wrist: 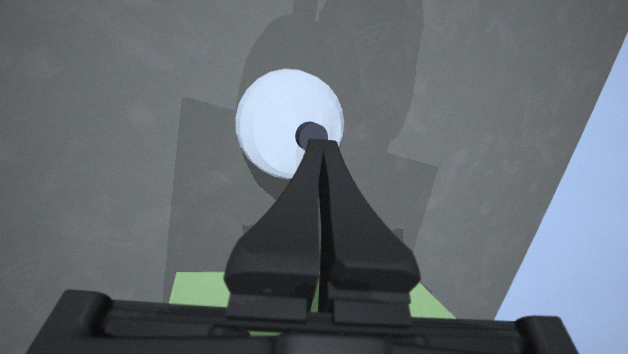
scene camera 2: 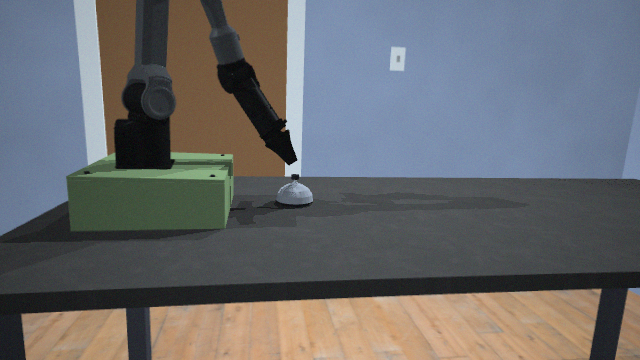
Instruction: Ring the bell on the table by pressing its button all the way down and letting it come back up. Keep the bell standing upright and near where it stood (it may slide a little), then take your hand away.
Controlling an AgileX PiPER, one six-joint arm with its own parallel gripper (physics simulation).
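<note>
A silver-white domed bell (scene camera 2: 295,194) (wrist: 280,115) stands upright on the dark table (scene camera 2: 425,240) (wrist: 90,175). Its small dark button (scene camera 2: 295,177) (wrist: 310,134) stands up above the dome. My gripper (scene camera 2: 292,162) (wrist: 321,154) is shut and empty, slanting down toward the bell. In the scene view its tips are a short gap above the button, slightly to its left. In the wrist view the tips overlap the lower right edge of the button and hide part of it.
The green base block (scene camera 2: 150,202) (wrist: 197,287) carries the arm, to the left of the bell in the scene view. A blue wall (scene camera 2: 450,115) and a brown door (scene camera 2: 195,100) stand behind the table.
</note>
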